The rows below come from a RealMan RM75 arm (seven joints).
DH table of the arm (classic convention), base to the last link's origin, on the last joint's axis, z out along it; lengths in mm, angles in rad. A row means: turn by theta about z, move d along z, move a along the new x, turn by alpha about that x. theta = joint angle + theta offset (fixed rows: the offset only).
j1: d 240.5  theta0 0  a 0  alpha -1.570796
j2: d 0  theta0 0  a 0  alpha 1.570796
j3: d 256  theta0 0  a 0  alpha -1.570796
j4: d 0  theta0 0  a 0  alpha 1.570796
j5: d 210  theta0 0  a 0  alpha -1.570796
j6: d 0  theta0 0  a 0  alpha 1.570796
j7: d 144  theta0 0  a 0  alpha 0
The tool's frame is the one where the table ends.
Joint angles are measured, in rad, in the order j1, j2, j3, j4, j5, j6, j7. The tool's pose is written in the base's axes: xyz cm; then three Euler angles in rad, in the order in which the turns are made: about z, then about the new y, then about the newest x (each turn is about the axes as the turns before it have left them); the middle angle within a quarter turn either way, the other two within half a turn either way. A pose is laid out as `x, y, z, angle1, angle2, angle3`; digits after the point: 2 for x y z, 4 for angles.
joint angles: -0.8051, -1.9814, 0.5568, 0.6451, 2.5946, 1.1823, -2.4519
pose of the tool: -27.80, 42.60, 4.61, 1.2499, -0.4303, -2.8059
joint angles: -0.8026, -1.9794, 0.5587, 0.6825, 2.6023, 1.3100, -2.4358
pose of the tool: -27.02, 41.51, 4.71, 1.2370, -0.3479, -2.8586
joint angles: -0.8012, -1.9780, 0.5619, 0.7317, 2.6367, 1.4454, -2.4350
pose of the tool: -26.43, 40.23, 5.11, 1.2292, -0.2514, -2.8919
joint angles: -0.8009, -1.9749, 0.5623, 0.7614, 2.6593, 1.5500, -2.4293
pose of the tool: -26.03, 39.15, 5.44, 1.2249, -0.1760, -2.9229
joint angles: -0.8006, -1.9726, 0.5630, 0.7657, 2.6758, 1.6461, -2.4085
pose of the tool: -25.76, 37.87, 5.32, 1.2183, -0.0934, -2.9683
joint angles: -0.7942, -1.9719, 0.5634, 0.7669, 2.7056, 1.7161, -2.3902
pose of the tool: -26.01, 36.64, 5.26, 1.2205, -0.0210, -2.9920
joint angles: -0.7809, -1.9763, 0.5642, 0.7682, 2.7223, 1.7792, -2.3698
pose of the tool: -26.28, 35.32, 5.03, 1.2231, 0.0397, -3.0265
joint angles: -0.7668, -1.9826, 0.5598, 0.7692, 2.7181, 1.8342, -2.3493
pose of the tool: -26.30, 34.19, 4.78, 1.2199, 0.0760, -3.0760
